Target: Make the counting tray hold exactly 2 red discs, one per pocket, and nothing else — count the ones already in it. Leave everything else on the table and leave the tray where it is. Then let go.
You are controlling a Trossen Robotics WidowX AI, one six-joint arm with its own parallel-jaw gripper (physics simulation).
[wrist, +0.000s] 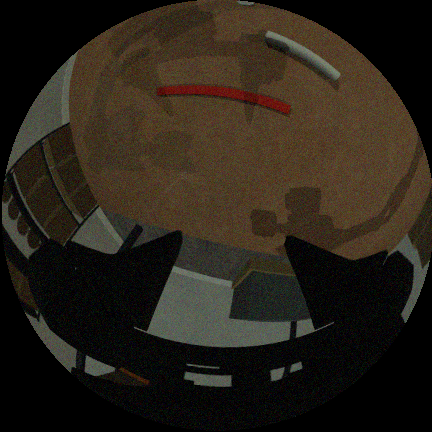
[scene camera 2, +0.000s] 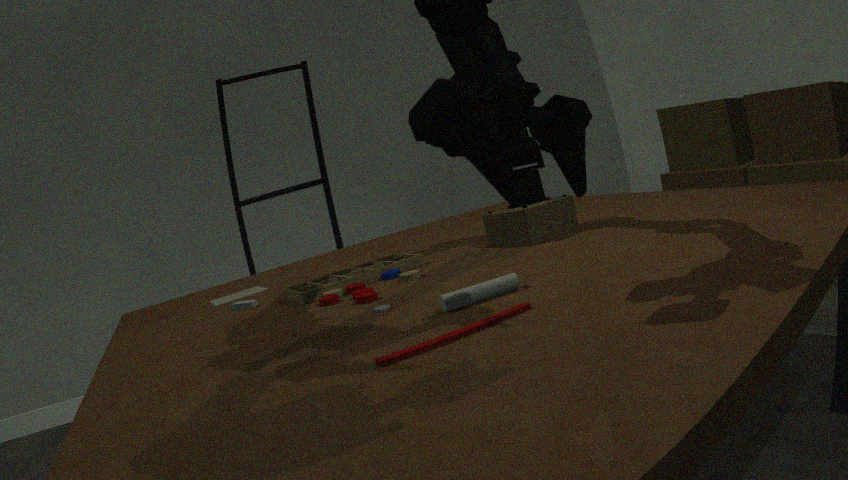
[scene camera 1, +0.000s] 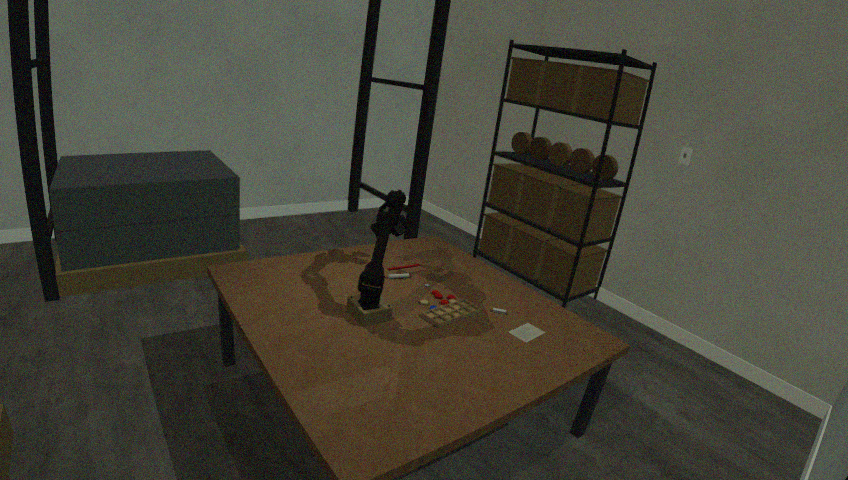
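The counting tray [scene camera 1: 439,324] [scene camera 2: 302,293], tan with rows of pockets, lies on the table beside the arm's base. I see no red disc in its visible pockets, but they are small and dark, and in scene camera 2 their insides are largely hidden. Several red discs [scene camera 1: 437,294] [scene camera 2: 328,299] lie on the table along the tray's long side, some touching or overlapping. My gripper [scene camera 2: 550,199] [wrist: 234,238] is wide open and empty, raised above the table away from the tray; its fingertips are too dark to place in scene camera 1.
A blue piece [scene camera 1: 433,307] [scene camera 2: 390,274] and cream pieces [scene camera 1: 424,302] [scene camera 2: 410,274] lie by the tray. A small pale disc [scene camera 2: 382,308], white cylinder [scene camera 1: 398,275] [scene camera 2: 479,292] [wrist: 305,54], red rod [scene camera 1: 404,267] [scene camera 2: 455,334] [wrist: 220,92], white block [scene camera 1: 499,310] [scene camera 2: 244,305] and pale sheet [scene camera 1: 526,331] are nearby.
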